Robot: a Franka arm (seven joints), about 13 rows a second.
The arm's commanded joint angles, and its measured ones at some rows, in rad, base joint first. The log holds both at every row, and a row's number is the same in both.
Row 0, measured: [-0.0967 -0.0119 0.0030 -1.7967 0.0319 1.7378 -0.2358]
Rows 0 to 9, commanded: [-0.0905 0.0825 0.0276 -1.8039 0.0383 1.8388 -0.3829]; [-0.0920 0.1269 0.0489 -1.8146 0.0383 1.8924 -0.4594]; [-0.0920 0.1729 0.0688 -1.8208 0.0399 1.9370 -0.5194]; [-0.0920 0.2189 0.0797 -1.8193 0.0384 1.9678 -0.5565]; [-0.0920 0.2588 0.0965 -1.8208 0.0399 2.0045 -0.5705]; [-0.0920 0.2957 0.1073 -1.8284 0.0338 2.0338 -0.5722]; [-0.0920 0.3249 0.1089 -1.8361 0.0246 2.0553 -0.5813]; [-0.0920 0.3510 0.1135 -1.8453 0.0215 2.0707 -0.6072]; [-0.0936 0.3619 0.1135 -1.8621 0.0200 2.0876 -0.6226]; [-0.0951 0.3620 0.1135 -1.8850 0.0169 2.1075 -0.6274]
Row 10, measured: [-0.0920 0.3689 0.1120 -1.8515 0.0295 2.0755 -0.5979]
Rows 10 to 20, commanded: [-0.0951 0.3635 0.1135 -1.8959 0.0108 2.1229 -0.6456]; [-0.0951 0.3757 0.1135 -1.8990 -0.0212 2.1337 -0.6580]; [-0.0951 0.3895 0.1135 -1.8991 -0.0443 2.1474 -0.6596]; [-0.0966 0.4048 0.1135 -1.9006 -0.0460 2.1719 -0.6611]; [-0.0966 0.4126 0.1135 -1.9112 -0.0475 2.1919 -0.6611]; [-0.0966 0.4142 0.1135 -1.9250 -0.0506 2.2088 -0.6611]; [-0.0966 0.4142 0.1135 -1.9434 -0.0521 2.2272 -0.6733]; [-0.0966 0.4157 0.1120 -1.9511 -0.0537 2.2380 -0.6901]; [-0.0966 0.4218 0.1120 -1.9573 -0.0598 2.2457 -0.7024]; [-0.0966 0.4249 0.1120 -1.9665 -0.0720 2.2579 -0.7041]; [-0.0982 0.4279 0.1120 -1.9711 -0.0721 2.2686 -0.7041]
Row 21, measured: [-0.0939 0.4308 0.1111 -1.9551 -0.0610 2.2424 -0.6853]
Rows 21 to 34, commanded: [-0.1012 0.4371 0.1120 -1.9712 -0.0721 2.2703 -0.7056]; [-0.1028 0.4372 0.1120 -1.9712 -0.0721 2.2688 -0.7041]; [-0.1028 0.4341 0.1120 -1.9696 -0.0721 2.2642 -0.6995]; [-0.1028 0.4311 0.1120 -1.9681 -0.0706 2.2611 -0.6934]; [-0.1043 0.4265 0.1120 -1.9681 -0.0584 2.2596 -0.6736]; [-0.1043 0.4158 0.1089 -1.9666 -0.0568 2.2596 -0.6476]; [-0.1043 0.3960 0.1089 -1.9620 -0.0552 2.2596 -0.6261]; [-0.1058 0.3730 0.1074 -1.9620 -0.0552 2.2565 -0.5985]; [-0.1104 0.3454 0.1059 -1.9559 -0.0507 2.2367 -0.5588]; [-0.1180 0.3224 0.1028 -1.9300 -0.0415 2.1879 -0.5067]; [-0.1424 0.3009 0.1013 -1.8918 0.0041 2.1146 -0.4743]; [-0.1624 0.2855 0.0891 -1.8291 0.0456 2.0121 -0.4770]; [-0.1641 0.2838 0.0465 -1.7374 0.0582 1.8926 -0.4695]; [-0.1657 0.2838 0.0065 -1.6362 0.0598 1.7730 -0.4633]
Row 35, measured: [-0.1495 0.2892 0.0585 -1.7963 0.0270 1.9555 -0.4795]
